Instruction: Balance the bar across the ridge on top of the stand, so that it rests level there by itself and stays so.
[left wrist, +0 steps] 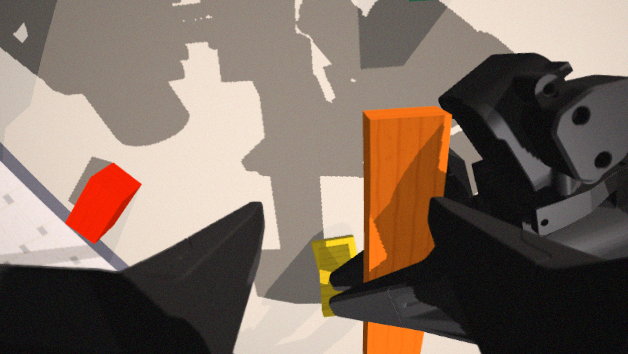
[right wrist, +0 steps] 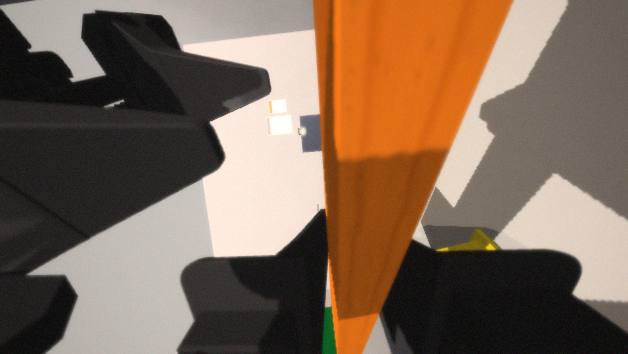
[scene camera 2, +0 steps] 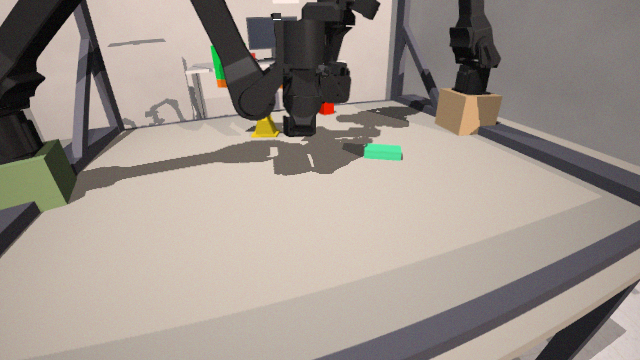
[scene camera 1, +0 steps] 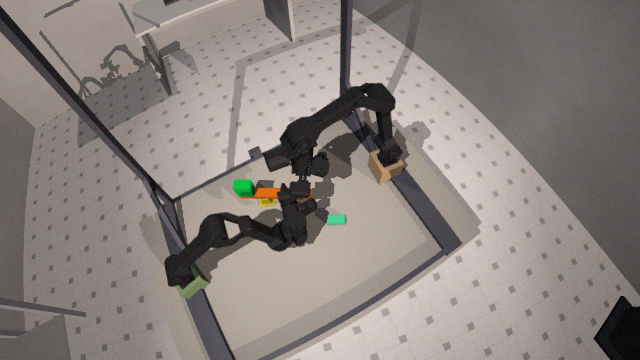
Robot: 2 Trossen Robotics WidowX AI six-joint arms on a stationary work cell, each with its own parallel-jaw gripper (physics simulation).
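Places are measured from the left arm's base along level axes (x left, y back, z up), in metres.
Pixels of known places: left gripper, fingertip midpoint: (left wrist: 346, 211) (right wrist: 253, 101) (scene camera 2: 330, 64) (scene camera 1: 302, 182); right gripper, fingertip midpoint: (left wrist: 331, 295) (scene camera 1: 283, 184); left arm's base at its link origin: (scene camera 2: 470, 92) (scene camera 1: 387, 158); right arm's base at its link origin: (scene camera 2: 14, 155) (scene camera 1: 184, 277).
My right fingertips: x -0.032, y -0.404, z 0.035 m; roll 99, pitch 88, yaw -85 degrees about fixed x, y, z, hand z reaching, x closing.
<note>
Ahead of a thing's pixels: the offset from my right fingertips to its top centre.
The orange bar (scene camera 1: 267, 193) (scene camera 2: 222, 84) (left wrist: 407, 150) (right wrist: 400, 100) is in the air, higher than the yellow stand (scene camera 1: 267, 202) (scene camera 2: 265, 127) (left wrist: 336, 252) (right wrist: 472, 242), which stands upright on the table. A green block {dx -0.017, dy -0.131, dz +0.076 m} (scene camera 1: 243, 188) (scene camera 2: 218, 64) is on the bar's far left end. My right gripper (left wrist: 331, 295) (right wrist: 339, 215) is shut on the bar. My left gripper (left wrist: 346, 211) (right wrist: 253, 101) is open and empty, near the bar's other end; one finger overlaps the bar in the left wrist view. In scene camera 2 the arms hide the bar's middle.
A red block {dx -0.190, dy +0.093, dz -0.090 m} (scene camera 2: 326, 108) (left wrist: 103, 202) lies near the far table edge. A teal block {dx +0.151, dy +0.135, dz -0.107 m} (scene camera 1: 336, 219) (scene camera 2: 383, 151) lies on the table, to the right of the stand. The two arms are close together at the bar. Dark frame rails border the table.
</note>
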